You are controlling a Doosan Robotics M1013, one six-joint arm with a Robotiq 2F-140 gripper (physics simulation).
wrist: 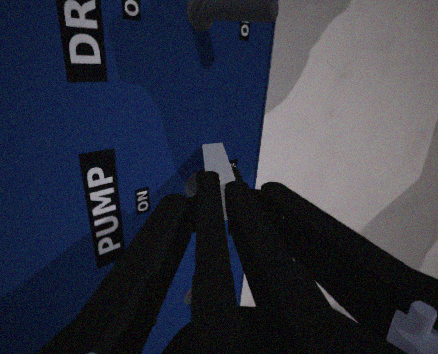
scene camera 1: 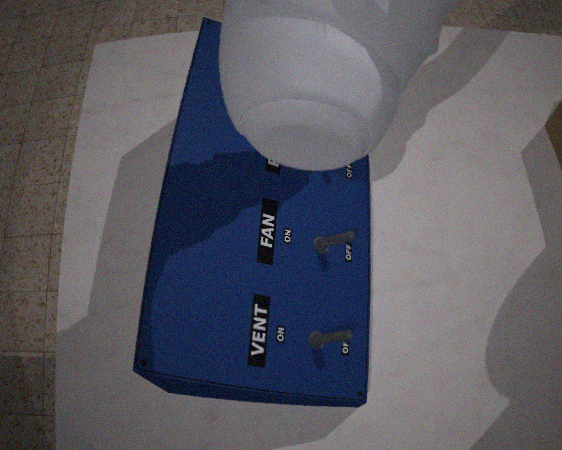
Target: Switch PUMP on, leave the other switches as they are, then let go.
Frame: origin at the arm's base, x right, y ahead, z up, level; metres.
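Seen in the pictures: gripper, fingertip midpoint: (wrist: 213, 159).
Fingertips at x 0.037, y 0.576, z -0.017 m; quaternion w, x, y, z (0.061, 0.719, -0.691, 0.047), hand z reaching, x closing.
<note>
A point is followed by its place in that frame.
The blue switch panel (scene camera 1: 200, 310) @(x -0.201, y 0.738, z 0.046 m) (wrist: 35, 115) @(x 0.090, y 0.674, z 0.027 m) carries switches with ON and OFF labels. The PUMP label (wrist: 101, 207) @(x 0.028, y 0.657, z 0.017 m) (scene camera 1: 273, 165) @(x -0.007, y 0.659, z 0.016 m) is partly covered by the arm in the scene view. Part of the PUMP switch's grey base (wrist: 191, 185) @(x 0.021, y 0.596, z -0.009 m) shows beside the fingers in the wrist view; its lever is hidden, so its position cannot be told. My gripper (wrist: 213, 159) @(x 0.037, y 0.576, z -0.017 m) is shut and empty, its pale tip over the panel on the OFF side of that base; contact cannot be told. The FAN switch (scene camera 1: 335, 240) @(x -0.106, y 0.587, z 0.008 m) and VENT switch (scene camera 1: 331, 338) @(x -0.225, y 0.598, z 0.009 m) point to OFF. The DRIVE switch (wrist: 235, 10) @(x 0.135, y 0.566, z 0.009 m) also points to the OFF side.
The pale arm (scene camera 1: 305, 90) @(x -0.190, y 0.645, z 0.374 m) hides the panel's upper right part in the scene view. The panel lies on a light table top (scene camera 1: 440, 260) @(x -0.091, y 0.416, z -0.108 m), which extends past its OFF edge. Tiled floor (scene camera 1: 30, 200) shows at the left.
</note>
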